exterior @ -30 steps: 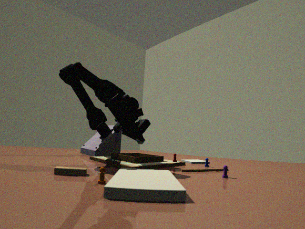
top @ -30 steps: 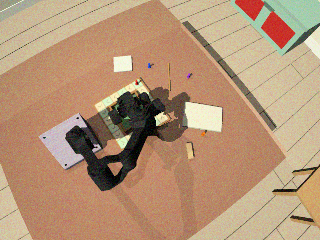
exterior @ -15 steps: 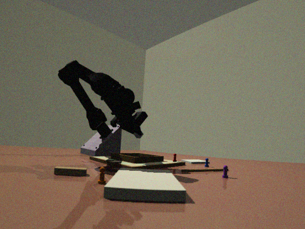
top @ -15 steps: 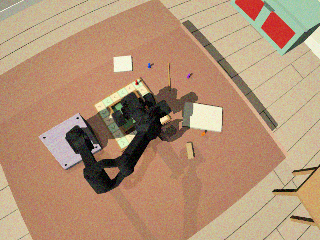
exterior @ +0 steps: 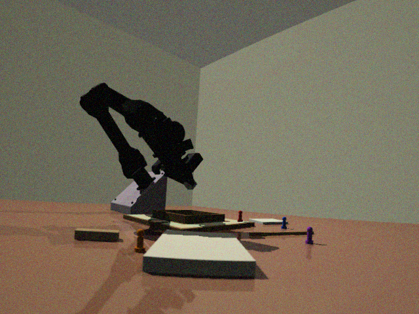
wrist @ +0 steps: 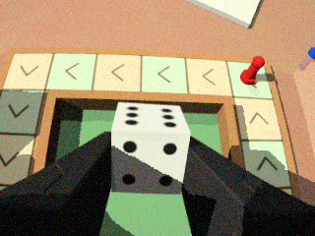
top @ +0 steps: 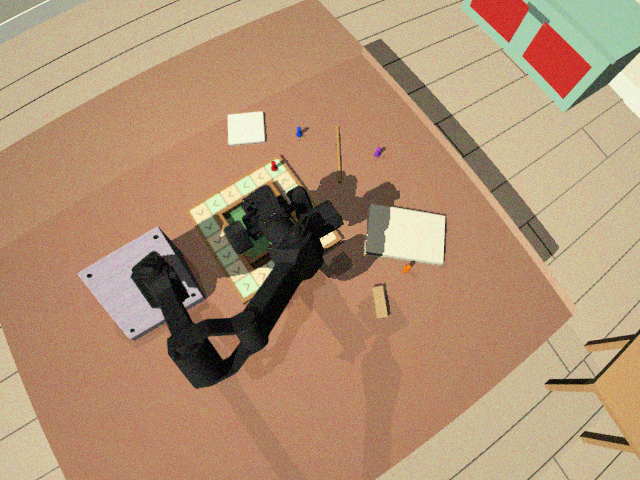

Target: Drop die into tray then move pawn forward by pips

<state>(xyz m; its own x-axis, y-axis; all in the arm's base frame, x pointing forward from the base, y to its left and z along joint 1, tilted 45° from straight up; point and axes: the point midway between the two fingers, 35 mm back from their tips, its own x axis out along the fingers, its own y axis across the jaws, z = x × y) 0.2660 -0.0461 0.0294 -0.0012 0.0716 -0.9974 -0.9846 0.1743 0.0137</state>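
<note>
Right now my gripper tip is right at the white die. Also, from my gripper tip: wooden stick: 280 mm ahead, 110 mm below, 40 mm to the left; then blue pawn: 240 mm ahead, 150 mm to the left, 100 mm below; then red pawn: 120 mm ahead, 100 mm to the left, 90 mm below.
</note>
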